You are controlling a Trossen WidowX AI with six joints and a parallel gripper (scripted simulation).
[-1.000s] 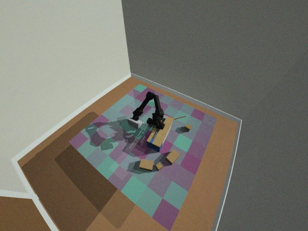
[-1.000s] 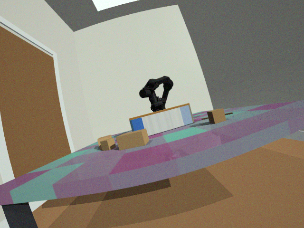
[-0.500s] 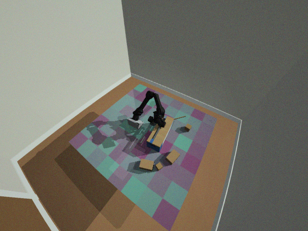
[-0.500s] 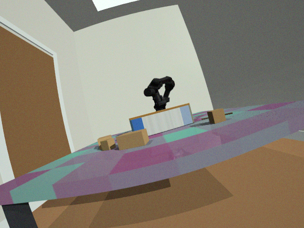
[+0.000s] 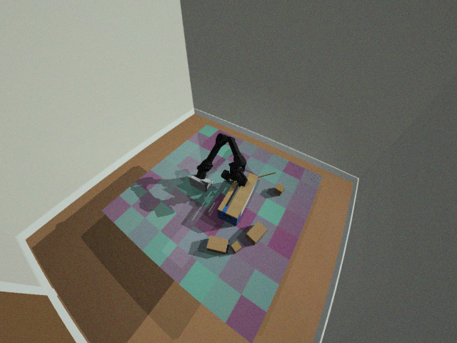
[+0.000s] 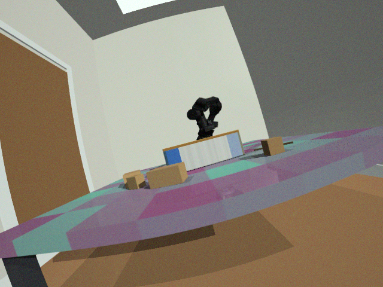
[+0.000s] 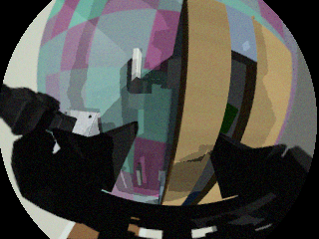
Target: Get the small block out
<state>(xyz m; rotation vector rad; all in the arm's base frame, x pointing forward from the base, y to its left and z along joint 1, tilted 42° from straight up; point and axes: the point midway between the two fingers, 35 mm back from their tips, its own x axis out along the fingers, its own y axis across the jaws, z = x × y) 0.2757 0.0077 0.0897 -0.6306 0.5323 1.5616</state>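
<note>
Right now the green block is 50 mm ahead of my gripper tip and 30 mm to the left of it. Round my gripper tip: thin stick 280 mm to the left, 160 mm ahead, 90 mm below; then long box 70 mm to the right, 40 mm ahead, 30 mm below; then tan cube 310 mm ahead, 180 mm to the left, 60 mm below.
</note>
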